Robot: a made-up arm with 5 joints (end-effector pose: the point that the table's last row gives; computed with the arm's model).
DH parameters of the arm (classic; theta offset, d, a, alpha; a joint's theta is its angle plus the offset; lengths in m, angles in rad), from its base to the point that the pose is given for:
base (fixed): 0 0 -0.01 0
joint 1: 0 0.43 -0.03 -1.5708
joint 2: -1.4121 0 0.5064 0
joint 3: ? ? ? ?
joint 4: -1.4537 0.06 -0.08 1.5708
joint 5: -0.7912 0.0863 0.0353 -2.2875
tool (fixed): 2.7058 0.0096 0 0
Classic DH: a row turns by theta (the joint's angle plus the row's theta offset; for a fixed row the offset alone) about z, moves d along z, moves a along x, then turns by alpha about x.
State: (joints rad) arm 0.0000 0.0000 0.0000 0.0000 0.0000
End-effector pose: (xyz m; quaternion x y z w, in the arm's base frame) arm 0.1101 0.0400 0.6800 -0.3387 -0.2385 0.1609 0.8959
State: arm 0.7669 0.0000 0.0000 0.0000 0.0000
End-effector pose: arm 0.0487 0.1121 0.6800 -0.2249 -0.3478 0.4844 0.7706
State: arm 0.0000 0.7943 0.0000 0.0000 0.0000
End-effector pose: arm 0.2435 0.0400 0.4982 -0.2501 0.1266 0.2794 0.9184
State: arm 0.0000 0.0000 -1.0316 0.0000 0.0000
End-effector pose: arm 0.2905 0.0400 0.8618 -0.3740 -0.6493 -0.0271 0.6617
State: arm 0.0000 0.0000 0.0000 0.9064 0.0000
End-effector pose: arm 0.0279 0.0400 0.6713 -0.2340 0.1779 0.2929 0.9098
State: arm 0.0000 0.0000 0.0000 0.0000 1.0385
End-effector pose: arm 0.1076 0.0757 0.6800 -0.4123 -0.0390 -0.3049 0.8576
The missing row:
joint 3: -0.2758 0 -0.1712 0
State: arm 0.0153 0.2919 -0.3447 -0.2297 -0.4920
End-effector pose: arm 0.2919 0.0328 0.6579 -0.3171 -0.4299 0.3384 0.7747
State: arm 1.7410 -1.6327 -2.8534 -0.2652 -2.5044
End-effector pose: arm 0.0646 -0.7782 0.3786 -0.6092 -0.4171 -0.6453 0.1964
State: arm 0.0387 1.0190 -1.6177 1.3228 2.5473
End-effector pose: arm 0.5532 0.1152 0.3729 -0.6000 0.3734 -0.6352 0.3116
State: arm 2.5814 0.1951 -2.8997 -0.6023 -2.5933
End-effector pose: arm -0.1034 -0.0140 1.1274 0.1998 0.8939 0.3637 0.1698
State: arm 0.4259 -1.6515 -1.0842 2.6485 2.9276
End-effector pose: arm -0.3865 -0.0765 0.5630 -0.2930 0.2434 -0.8078 0.4499
